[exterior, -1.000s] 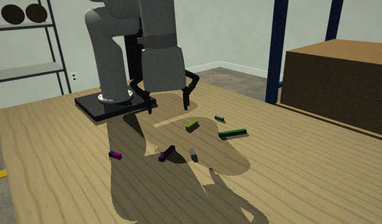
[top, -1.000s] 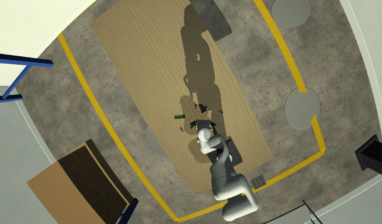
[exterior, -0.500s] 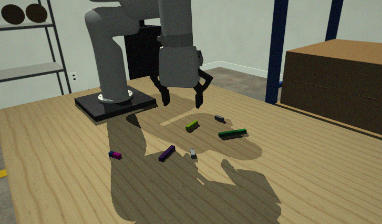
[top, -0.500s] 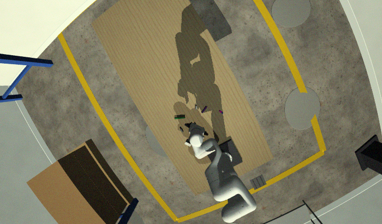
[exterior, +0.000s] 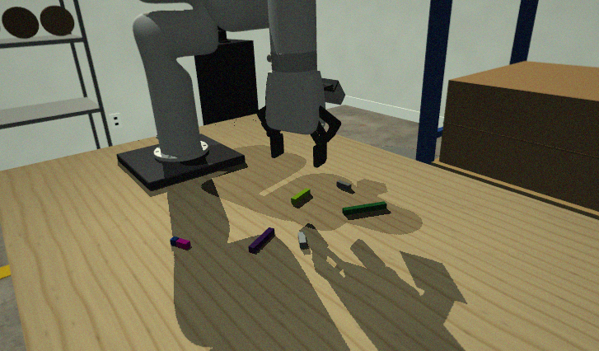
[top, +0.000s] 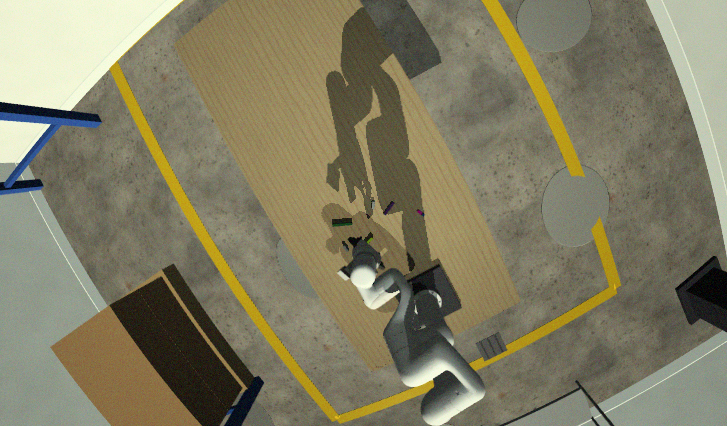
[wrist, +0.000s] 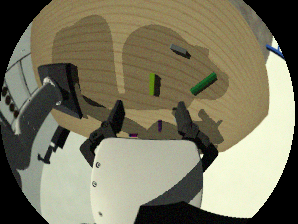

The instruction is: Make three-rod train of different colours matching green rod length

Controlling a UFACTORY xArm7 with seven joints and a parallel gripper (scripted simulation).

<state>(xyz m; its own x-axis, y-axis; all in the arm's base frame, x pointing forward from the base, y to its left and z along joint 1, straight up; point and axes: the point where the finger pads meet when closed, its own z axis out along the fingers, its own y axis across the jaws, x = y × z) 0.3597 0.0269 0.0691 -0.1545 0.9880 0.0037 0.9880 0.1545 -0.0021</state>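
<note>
The lime rod lies 8 cm below my hand. Round my hand: magenta rod (3 cm behind, 23 cm to the right, 8 cm below); purple rod (6 cm ahead, 15 cm to the right, 8 cm below); green rod (12 cm ahead, 4 cm to the left, 8 cm below).
</note>
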